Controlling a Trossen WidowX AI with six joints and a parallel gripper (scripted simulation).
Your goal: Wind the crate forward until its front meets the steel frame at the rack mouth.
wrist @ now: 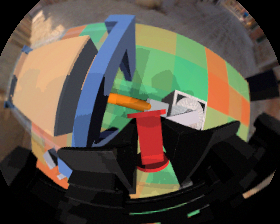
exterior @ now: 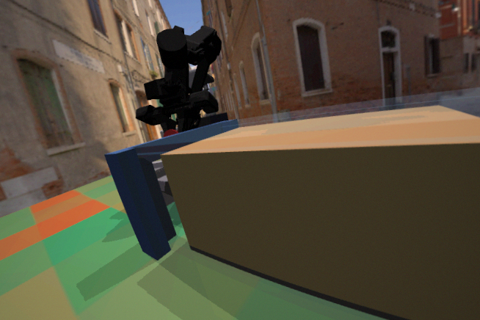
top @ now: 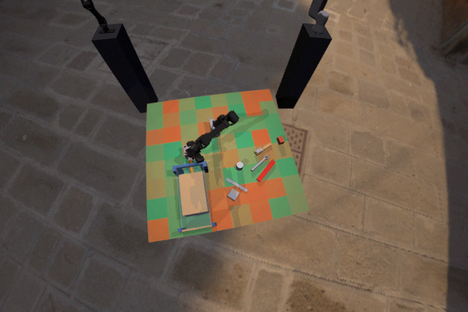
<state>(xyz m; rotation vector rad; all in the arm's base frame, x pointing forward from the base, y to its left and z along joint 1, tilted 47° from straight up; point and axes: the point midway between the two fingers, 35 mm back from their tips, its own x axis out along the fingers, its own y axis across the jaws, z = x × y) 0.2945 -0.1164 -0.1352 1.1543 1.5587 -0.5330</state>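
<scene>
Right now the grey winch handle is 40 mm behind my gripper tip and 30 mm below it. Also, from my gripper tip: red knob (20 mm to the left, 10 mm behind); then grey winch (110 mm behind, 100 mm below, 50 mm to the right); then round puck (380 mm to the left, 100 mm below, 60 mm ahead).
</scene>
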